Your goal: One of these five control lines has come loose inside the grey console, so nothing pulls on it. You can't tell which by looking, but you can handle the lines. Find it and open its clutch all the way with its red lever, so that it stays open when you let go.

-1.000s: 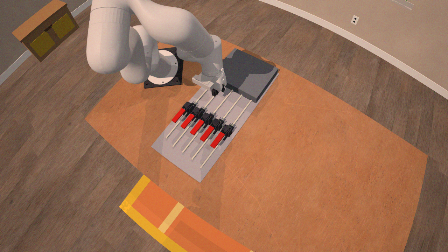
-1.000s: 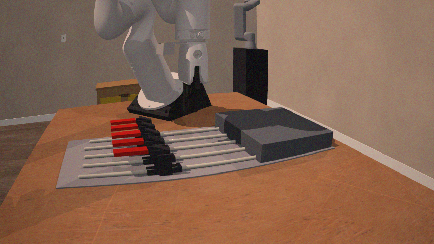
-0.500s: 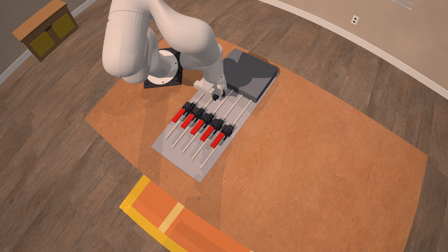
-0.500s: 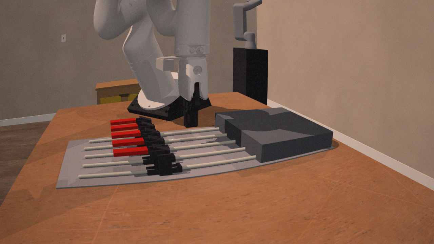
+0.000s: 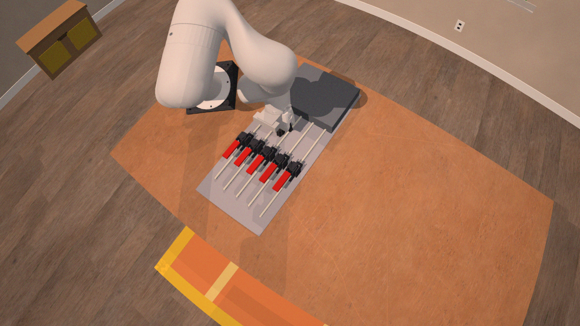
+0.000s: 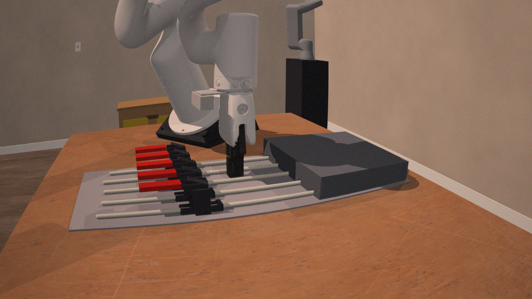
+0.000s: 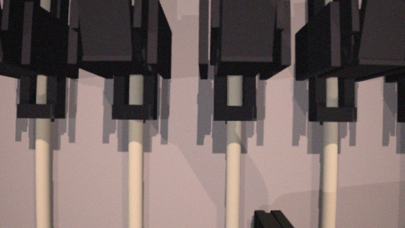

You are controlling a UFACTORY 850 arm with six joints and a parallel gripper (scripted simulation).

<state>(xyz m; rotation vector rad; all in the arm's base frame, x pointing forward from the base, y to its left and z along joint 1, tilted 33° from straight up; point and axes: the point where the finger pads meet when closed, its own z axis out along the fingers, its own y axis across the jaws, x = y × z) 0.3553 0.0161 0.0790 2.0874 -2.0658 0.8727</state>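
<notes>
The grey plate is 25 cm to the right of my hand and 3 cm below it.
</notes>
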